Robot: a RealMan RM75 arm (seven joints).
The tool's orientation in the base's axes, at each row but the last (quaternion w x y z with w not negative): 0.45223 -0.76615 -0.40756 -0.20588; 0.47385 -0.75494 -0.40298 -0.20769; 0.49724 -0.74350 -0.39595 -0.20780; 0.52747 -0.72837 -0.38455 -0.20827
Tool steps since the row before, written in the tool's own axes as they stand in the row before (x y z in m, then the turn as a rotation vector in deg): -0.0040 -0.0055 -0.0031 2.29 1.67 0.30; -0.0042 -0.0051 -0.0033 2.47 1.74 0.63; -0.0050 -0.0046 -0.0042 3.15 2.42 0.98; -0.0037 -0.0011 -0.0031 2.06 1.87 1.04
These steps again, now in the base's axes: -0.0066 -0.0030 0.0017 2.67 0.83 0.54; -0.0064 -0.0035 0.0014 2.81 1.18 0.47; -0.0063 -0.0048 0.0009 3.73 1.63 0.41; -0.0028 -0.0040 -0.0008 2.62 1.39 -0.05
